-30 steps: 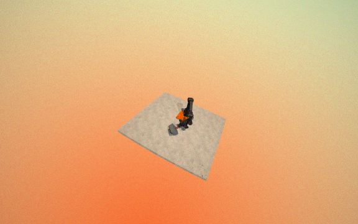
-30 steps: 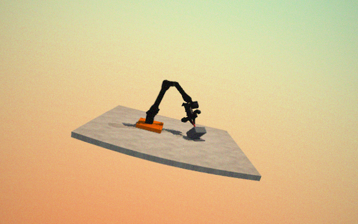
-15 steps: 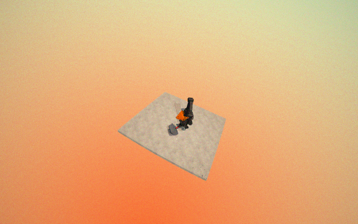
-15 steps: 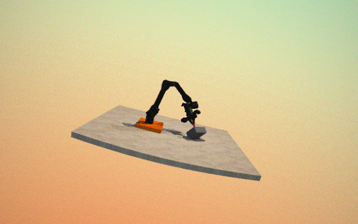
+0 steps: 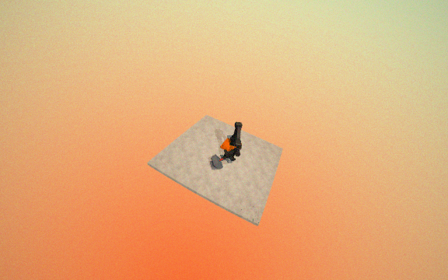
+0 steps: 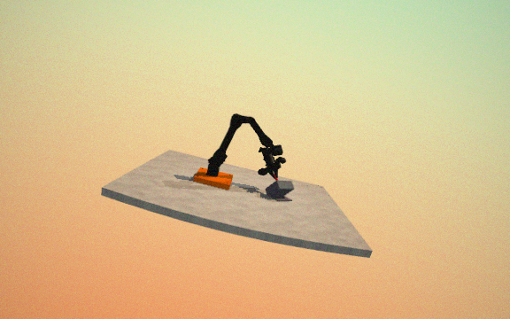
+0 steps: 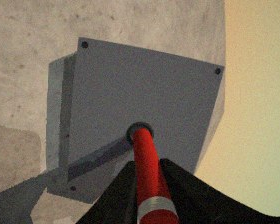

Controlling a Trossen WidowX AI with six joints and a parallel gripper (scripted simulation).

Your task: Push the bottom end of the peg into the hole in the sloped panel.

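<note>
The grey sloped panel is 50 mm below my gripper tip, 40 mm to the right of it and 30 mm ahead of it. The rest, counted from my gripper tip: red peg (10 mm to the left, 10 mm behind, 10 mm above).
</note>
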